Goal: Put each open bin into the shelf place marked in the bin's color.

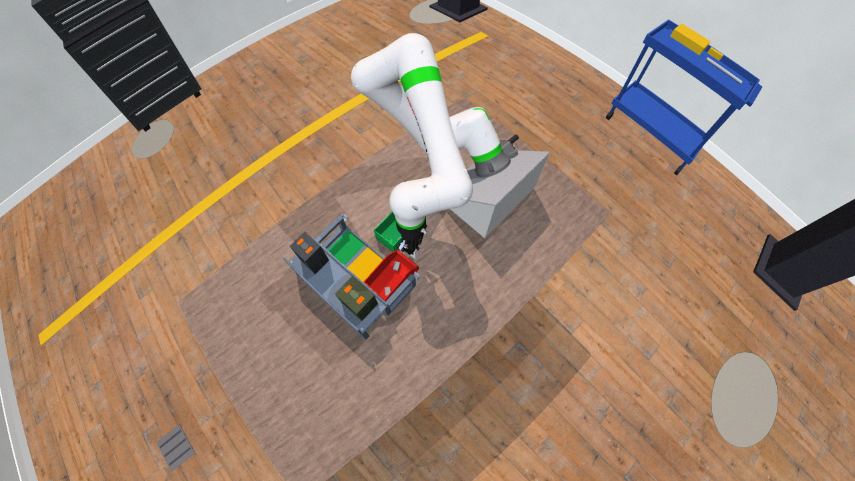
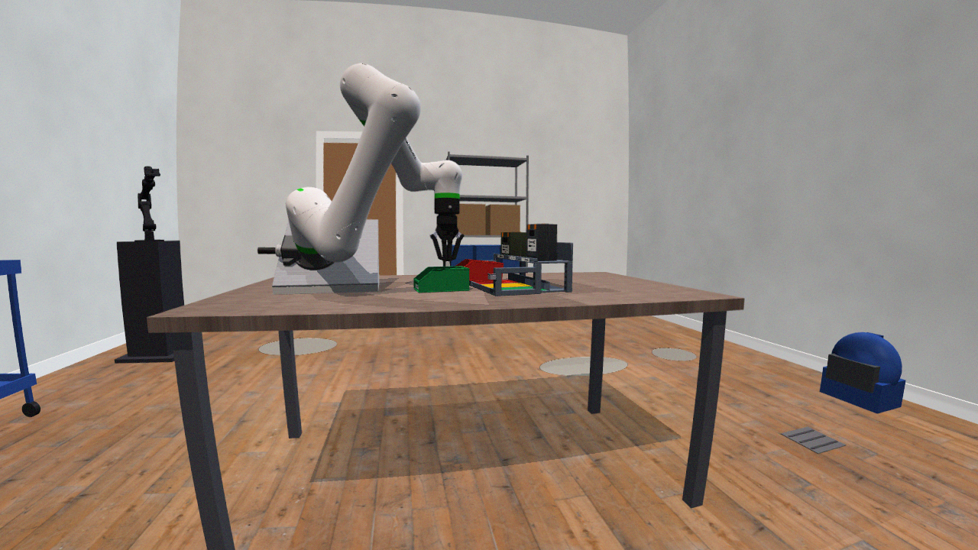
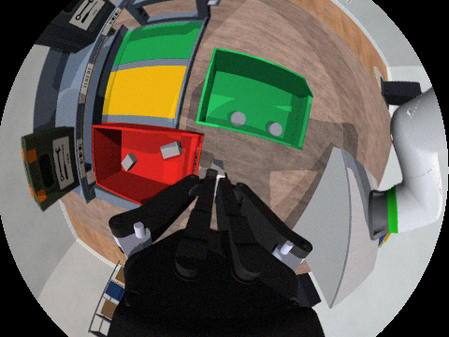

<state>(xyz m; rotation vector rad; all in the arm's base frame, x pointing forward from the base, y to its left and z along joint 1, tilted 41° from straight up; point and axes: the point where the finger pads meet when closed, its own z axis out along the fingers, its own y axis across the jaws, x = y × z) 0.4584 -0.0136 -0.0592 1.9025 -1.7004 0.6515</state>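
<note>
Now: hand 12 cm short of the red bin and 1 cm to the right of it. The rest, counted from my hand: green bin 12 cm to the right, 4 cm behind, 2 cm below.
</note>
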